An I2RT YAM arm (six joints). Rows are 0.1 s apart.
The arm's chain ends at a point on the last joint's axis. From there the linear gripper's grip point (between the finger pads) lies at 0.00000 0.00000 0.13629 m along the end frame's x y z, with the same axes.
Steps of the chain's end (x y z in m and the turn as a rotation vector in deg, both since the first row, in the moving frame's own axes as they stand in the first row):
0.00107, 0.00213, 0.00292, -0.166, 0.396, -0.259
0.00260, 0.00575, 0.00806, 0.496, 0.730, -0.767
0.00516, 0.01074, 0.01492, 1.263, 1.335, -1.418
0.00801, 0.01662, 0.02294, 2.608, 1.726, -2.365
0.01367, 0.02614, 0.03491, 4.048, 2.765, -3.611
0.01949, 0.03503, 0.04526, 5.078, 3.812, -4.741
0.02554, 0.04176, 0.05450, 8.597, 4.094, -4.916
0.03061, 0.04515, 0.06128, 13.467, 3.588, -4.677
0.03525, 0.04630, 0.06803, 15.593, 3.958, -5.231
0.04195, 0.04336, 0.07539, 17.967, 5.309, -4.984
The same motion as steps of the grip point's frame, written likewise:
0.00201, 0.00252, 0.00292, -0.166, 0.396, -0.259
0.00433, 0.00456, 0.00804, 0.496, 0.730, -0.767
0.00830, 0.00770, 0.01485, 1.263, 1.335, -1.418
0.01198, 0.01034, 0.02274, 2.608, 1.726, -2.365
0.01993, 0.01632, 0.03441, 4.048, 2.765, -3.611
0.02803, 0.02261, 0.04442, 5.078, 3.812, -4.741
0.03435, 0.02101, 0.05262, 8.597, 4.094, -4.916
0.03775, 0.01312, 0.05727, 13.467, 3.588, -4.677
0.04285, 0.00932, 0.06270, 15.593, 3.958, -5.231
0.05250, 0.00089, 0.06817, 17.967, 5.309, -4.984

